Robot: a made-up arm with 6 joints.
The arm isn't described. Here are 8 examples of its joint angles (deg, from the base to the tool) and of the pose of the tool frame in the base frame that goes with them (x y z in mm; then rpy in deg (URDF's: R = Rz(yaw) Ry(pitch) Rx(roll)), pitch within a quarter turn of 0, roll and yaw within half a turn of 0).
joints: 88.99 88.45 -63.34 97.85 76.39 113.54
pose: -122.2 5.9 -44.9 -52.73 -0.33 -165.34
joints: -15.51 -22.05 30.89 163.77 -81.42 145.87
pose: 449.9 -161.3 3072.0 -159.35 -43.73 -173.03
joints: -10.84 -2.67 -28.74 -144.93 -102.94 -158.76
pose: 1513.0 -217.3 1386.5 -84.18 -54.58 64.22
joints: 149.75 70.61 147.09 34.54 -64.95 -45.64
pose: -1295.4 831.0 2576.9 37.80 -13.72 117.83
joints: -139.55 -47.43 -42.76 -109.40 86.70 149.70
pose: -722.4 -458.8 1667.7 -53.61 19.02 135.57
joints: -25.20 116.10 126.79 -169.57 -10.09 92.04
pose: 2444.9 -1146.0 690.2 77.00 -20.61 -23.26
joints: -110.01 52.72 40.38 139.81 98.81 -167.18
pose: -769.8 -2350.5 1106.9 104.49 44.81 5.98
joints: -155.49 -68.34 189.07 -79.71 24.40 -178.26
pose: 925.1 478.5 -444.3 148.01 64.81 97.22
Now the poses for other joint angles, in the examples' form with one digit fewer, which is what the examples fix.
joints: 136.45 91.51 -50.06 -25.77 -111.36 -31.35
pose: -159 80 -198 -102.0 -62.1 -103.3
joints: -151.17 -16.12 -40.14 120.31 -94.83 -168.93
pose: -1184 -527 1354 54.0 -29.6 127.3
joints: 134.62 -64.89 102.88 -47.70 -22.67 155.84
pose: 1638 -1712 1437 78.2 -26.7 -64.0
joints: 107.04 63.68 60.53 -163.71 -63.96 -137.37
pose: -820 2567 1362 -73.4 -56.8 134.5
